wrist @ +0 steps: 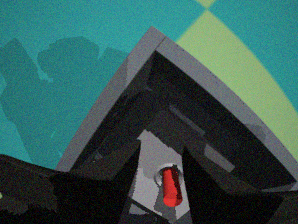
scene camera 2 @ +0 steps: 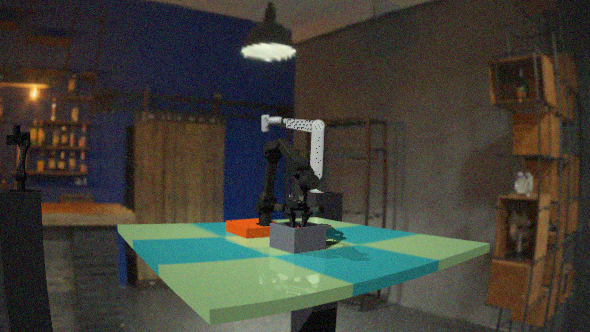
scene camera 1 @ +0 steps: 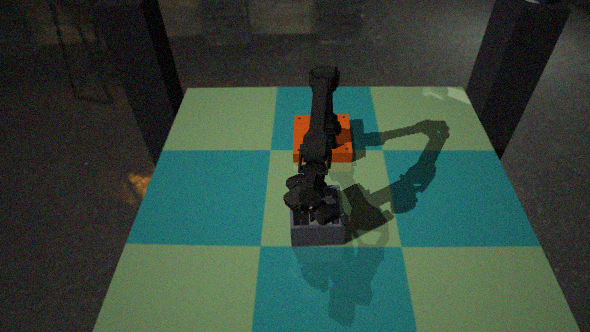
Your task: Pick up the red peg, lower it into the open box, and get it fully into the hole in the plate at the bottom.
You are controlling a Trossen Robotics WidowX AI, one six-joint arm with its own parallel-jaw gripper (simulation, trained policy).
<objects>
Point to a grey box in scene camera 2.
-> At 312, 237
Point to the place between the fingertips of the gripper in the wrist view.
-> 161, 148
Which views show the gripper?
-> The wrist view, scene camera 2 and scene camera 1: all of them.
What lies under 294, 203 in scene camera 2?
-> The gripper.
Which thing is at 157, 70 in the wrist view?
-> A grey box.
</objects>
